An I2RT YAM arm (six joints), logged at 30 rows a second.
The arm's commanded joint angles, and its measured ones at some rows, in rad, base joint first. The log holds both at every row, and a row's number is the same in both.
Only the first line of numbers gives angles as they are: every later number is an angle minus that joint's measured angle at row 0.
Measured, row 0: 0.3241, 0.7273, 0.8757, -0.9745, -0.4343, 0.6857
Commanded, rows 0 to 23: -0.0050, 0.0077, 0.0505, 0.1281, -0.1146, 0.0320; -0.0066, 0.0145, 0.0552, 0.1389, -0.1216, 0.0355; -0.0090, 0.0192, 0.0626, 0.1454, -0.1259, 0.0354; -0.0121, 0.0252, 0.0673, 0.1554, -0.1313, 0.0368; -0.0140, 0.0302, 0.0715, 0.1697, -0.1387, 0.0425; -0.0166, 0.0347, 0.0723, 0.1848, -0.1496, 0.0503; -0.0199, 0.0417, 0.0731, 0.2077, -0.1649, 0.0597; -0.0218, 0.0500, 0.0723, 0.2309, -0.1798, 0.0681; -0.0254, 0.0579, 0.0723, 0.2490, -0.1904, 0.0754; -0.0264, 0.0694, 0.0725, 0.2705, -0.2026, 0.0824; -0.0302, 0.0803, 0.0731, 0.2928, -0.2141, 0.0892; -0.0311, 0.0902, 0.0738, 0.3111, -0.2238, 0.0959; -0.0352, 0.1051, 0.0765, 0.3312, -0.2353, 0.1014; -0.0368, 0.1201, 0.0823, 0.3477, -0.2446, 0.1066; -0.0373, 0.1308, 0.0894, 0.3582, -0.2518, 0.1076; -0.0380, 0.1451, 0.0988, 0.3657, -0.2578, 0.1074; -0.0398, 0.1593, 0.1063, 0.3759, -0.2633, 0.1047; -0.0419, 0.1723, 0.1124, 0.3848, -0.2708, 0.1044; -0.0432, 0.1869, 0.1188, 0.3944, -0.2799, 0.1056; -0.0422, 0.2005, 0.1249, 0.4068, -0.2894, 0.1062; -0.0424, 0.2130, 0.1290, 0.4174, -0.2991, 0.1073; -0.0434, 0.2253, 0.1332, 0.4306, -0.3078, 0.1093; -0.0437, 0.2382, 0.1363, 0.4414, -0.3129, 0.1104; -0.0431, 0.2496, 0.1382, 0.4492, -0.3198, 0.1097
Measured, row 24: -0.0397, 0.2388, 0.0953, 0.3247, -0.2216, 0.0820
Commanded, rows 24 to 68: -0.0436, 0.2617, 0.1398, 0.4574, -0.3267, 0.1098; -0.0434, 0.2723, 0.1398, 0.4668, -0.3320, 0.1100; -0.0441, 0.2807, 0.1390, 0.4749, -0.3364, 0.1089; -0.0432, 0.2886, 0.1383, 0.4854, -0.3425, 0.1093; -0.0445, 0.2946, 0.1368, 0.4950, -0.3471, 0.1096; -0.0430, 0.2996, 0.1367, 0.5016, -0.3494, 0.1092; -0.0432, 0.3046, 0.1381, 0.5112, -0.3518, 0.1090; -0.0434, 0.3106, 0.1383, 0.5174, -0.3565, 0.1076; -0.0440, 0.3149, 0.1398, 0.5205, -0.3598, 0.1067; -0.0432, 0.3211, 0.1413, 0.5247, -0.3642, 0.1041; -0.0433, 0.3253, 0.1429, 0.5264, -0.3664, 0.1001; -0.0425, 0.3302, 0.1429, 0.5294, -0.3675, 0.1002; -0.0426, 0.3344, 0.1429, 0.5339, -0.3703, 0.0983; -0.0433, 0.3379, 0.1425, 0.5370, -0.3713, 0.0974; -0.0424, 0.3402, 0.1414, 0.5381, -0.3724, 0.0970; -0.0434, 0.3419, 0.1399, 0.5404, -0.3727, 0.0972; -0.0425, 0.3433, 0.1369, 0.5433, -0.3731, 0.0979; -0.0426, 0.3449, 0.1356, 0.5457, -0.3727, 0.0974; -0.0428, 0.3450, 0.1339, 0.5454, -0.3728, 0.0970; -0.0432, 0.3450, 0.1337, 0.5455, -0.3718, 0.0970; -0.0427, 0.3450, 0.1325, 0.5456, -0.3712, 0.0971; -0.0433, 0.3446, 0.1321, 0.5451, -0.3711, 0.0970; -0.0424, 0.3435, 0.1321, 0.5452, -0.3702, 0.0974; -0.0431, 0.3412, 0.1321, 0.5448, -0.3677, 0.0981; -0.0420, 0.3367, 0.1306, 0.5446, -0.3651, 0.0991; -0.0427, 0.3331, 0.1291, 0.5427, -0.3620, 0.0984; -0.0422, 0.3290, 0.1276, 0.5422, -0.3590, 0.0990; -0.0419, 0.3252, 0.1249, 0.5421, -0.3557, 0.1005; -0.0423, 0.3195, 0.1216, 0.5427, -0.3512, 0.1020; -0.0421, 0.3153, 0.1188, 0.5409, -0.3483, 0.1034; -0.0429, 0.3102, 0.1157, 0.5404, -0.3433, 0.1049; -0.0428, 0.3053, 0.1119, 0.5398, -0.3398, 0.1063; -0.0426, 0.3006, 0.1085, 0.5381, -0.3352, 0.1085; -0.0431, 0.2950, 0.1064, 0.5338, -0.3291, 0.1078; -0.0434, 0.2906, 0.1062, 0.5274, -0.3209, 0.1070; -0.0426, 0.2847, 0.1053, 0.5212, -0.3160, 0.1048; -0.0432, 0.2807, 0.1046, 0.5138, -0.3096, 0.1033; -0.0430, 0.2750, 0.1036, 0.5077, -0.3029, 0.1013; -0.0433, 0.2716, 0.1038, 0.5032, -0.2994, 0.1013; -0.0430, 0.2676, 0.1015, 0.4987, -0.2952, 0.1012; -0.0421, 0.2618, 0.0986, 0.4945, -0.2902, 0.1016; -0.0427, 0.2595, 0.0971, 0.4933, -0.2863, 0.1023; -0.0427, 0.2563, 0.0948, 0.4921, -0.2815, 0.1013; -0.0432, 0.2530, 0.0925, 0.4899, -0.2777, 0.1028; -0.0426, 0.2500, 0.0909, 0.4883, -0.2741, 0.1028
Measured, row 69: -0.0431, 0.2933, 0.0957, 0.4265, -0.2236, 0.1183
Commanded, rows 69 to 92: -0.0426, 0.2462, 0.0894, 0.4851, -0.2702, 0.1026; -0.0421, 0.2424, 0.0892, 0.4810, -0.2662, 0.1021; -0.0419, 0.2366, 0.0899, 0.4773, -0.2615, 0.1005; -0.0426, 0.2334, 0.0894, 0.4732, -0.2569, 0.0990; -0.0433, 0.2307, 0.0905, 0.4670, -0.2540, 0.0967; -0.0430, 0.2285, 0.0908, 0.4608, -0.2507, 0.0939; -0.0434, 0.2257, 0.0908, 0.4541, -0.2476, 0.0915; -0.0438, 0.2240, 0.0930, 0.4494, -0.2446, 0.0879; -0.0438, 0.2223, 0.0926, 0.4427, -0.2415, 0.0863; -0.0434, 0.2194, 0.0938, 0.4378, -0.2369, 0.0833; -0.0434, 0.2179, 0.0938, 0.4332, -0.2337, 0.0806; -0.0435, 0.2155, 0.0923, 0.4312, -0.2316, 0.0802; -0.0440, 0.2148, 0.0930, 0.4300, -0.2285, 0.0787; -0.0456, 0.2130, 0.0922, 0.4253, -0.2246, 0.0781; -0.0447, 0.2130, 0.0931, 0.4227, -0.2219, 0.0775; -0.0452, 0.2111, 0.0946, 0.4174, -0.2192, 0.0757; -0.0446, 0.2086, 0.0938, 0.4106, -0.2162, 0.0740; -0.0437, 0.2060, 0.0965, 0.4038, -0.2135, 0.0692; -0.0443, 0.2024, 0.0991, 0.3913, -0.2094, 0.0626; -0.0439, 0.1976, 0.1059, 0.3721, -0.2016, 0.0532; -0.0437, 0.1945, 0.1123, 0.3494, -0.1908, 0.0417; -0.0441, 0.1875, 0.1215, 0.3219, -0.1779, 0.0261; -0.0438, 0.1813, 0.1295, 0.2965, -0.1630, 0.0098; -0.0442, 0.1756, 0.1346, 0.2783, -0.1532, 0.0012
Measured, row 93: -0.0431, 0.2025, 0.1026, 0.3533, -0.1892, 0.0446
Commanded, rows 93 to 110: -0.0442, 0.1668, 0.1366, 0.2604, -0.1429, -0.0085; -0.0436, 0.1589, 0.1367, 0.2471, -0.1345, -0.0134; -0.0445, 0.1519, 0.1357, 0.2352, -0.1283, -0.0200; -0.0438, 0.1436, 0.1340, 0.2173, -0.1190, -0.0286; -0.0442, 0.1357, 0.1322, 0.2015, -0.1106, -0.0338; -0.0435, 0.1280, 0.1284, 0.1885, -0.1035, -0.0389; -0.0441, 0.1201, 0.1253, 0.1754, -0.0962, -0.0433; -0.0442, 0.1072, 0.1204, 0.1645, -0.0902, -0.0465; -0.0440, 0.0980, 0.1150, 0.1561, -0.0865, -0.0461; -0.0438, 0.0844, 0.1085, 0.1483, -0.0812, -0.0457; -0.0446, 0.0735, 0.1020, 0.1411, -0.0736, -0.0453; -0.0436, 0.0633, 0.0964, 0.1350, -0.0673, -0.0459; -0.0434, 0.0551, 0.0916, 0.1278, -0.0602, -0.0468; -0.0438, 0.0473, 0.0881, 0.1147, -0.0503, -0.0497; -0.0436, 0.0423, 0.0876, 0.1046, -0.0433, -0.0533; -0.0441, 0.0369, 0.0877, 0.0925, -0.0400, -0.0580; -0.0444, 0.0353, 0.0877, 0.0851, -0.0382, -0.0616; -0.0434, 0.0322, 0.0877, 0.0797, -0.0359, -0.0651
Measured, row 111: -0.0431, 0.0431, 0.1064, 0.1240, -0.0618, -0.0362
